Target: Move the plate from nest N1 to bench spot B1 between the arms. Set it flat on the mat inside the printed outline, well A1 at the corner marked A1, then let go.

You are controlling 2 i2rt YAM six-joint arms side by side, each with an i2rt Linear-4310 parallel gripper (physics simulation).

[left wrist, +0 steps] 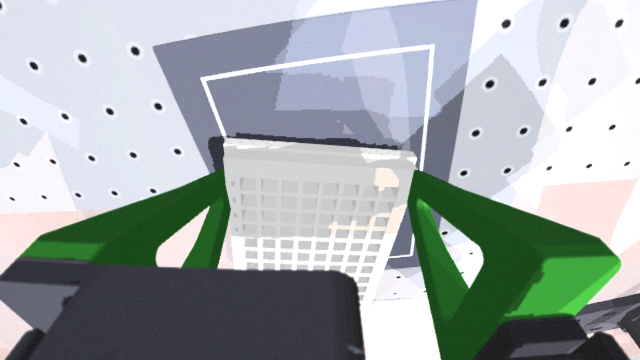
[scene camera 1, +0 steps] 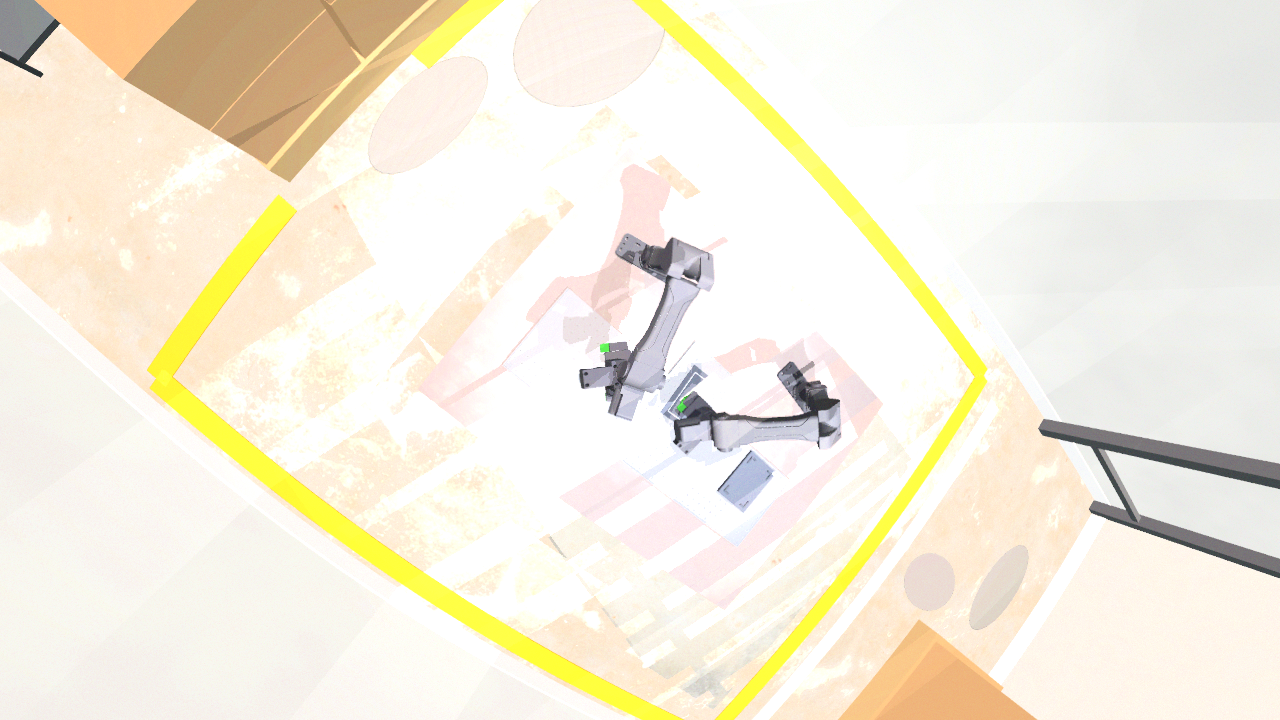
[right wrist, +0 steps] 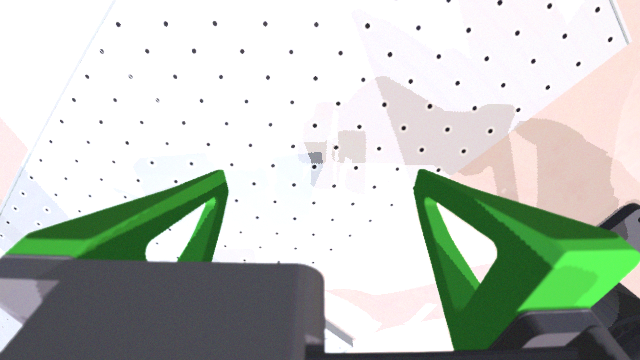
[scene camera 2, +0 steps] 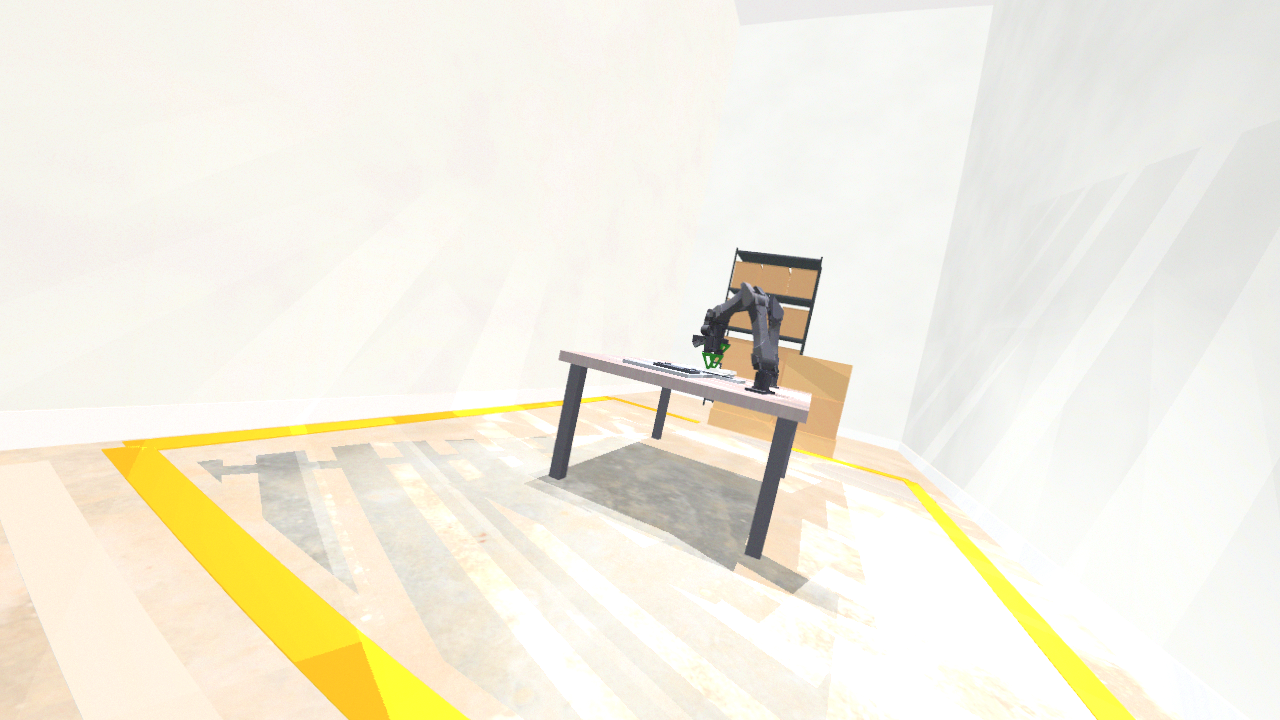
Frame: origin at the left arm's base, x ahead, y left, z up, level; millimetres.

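Seen in the pictures: left gripper, fingertip midpoint: (left wrist: 319,180) (scene camera 1: 692,408) (scene camera 2: 710,369); right gripper, fingertip midpoint: (right wrist: 320,180); left arm's base, origin of the base link: (scene camera 1: 800,390) (scene camera 2: 760,392); right arm's base, origin of the base link: (scene camera 1: 650,260).
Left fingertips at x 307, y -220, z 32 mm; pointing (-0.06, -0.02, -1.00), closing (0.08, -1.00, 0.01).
Offsets run from my left fingertips to a thing's top centre. "*": to the spot under its first point. Level surfaces: height alone.
The white gridded plate @[dz +18, dx -49, dy +1 mm] (left wrist: 310,210) is held between the green fingers of my left gripper (left wrist: 319,180), which is shut on it. The dark mat @[dz -17 mm] (left wrist: 250,50) (scene camera 1: 700,369) lies below the plate, on the perforated board. Its white printed outline @[* dz -17, dx +47, dy +5 mm] (left wrist: 317,62) shows beyond the plate's far edge and at its right side; the plate hides part of it. A dark shadow shows beside the far edge; the height above the mat is unclear. The A1 mark is not readable. My right gripper (right wrist: 320,180) (scene camera 1: 605,372) is open and empty, over perforated board left of the mat in scene camera 1.
A grey rectangular piece @[* dz -8, dx +18, dy +298 mm] (scene camera 1: 745,480), which may be nest N1, lies below the left arm (scene camera 1: 769,432) in scene camera 1. The right arm (scene camera 1: 660,335) reaches down close to the mat's left side. The table (scene camera 2: 617,368) carries both arms.
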